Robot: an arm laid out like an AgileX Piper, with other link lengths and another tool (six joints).
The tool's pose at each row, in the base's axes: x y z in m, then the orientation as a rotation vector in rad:
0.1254 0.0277 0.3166 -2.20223 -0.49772 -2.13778
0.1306 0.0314 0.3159 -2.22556 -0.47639 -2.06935
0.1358 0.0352 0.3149 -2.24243 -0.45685 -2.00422
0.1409 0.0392 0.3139 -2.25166 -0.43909 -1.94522
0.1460 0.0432 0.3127 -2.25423 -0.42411 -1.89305
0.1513 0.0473 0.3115 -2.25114 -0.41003 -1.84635
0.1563 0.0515 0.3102 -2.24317 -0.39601 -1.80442
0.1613 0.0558 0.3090 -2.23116 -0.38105 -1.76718
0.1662 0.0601 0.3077 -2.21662 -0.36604 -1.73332
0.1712 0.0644 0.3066 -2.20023 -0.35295 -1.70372
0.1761 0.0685 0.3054 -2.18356 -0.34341 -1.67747
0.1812 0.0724 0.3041 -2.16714 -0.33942 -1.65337
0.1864 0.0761 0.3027 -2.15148 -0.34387 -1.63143
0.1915 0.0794 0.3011 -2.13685 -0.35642 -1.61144
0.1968 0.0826 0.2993 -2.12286 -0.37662 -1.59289
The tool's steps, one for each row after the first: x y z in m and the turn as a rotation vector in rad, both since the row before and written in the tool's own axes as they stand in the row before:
0.0001 -0.0024 0.0060 0.02062 -0.03644 0.03555
0.0000 -0.0024 0.0061 0.02172 -0.03280 0.03479
0.0001 -0.0025 0.0061 0.02226 -0.02729 0.03339
0.0000 -0.0024 0.0062 0.02260 -0.02186 0.03091
0.0001 -0.0022 0.0064 0.02284 -0.01719 0.02988
0.0000 -0.0023 0.0063 0.02295 -0.01302 0.02945
0.0001 -0.0022 0.0063 0.02244 -0.00908 0.02940
0.0000 -0.0021 0.0063 0.02207 -0.00648 0.02889
0.0002 -0.0020 0.0064 0.02155 -0.00397 0.02654
0.0000 -0.0017 0.0063 0.02111 -0.00283 0.02304
0.0000 -0.0013 0.0064 0.02168 -0.00281 0.01862
-0.0001 -0.0009 0.0065 0.02294 -0.00353 0.01218
-0.0003 -0.0004 0.0063 0.02401 -0.00451 0.00584
-0.0004 0.0000 0.0064 0.02540 -0.00555 0.00003

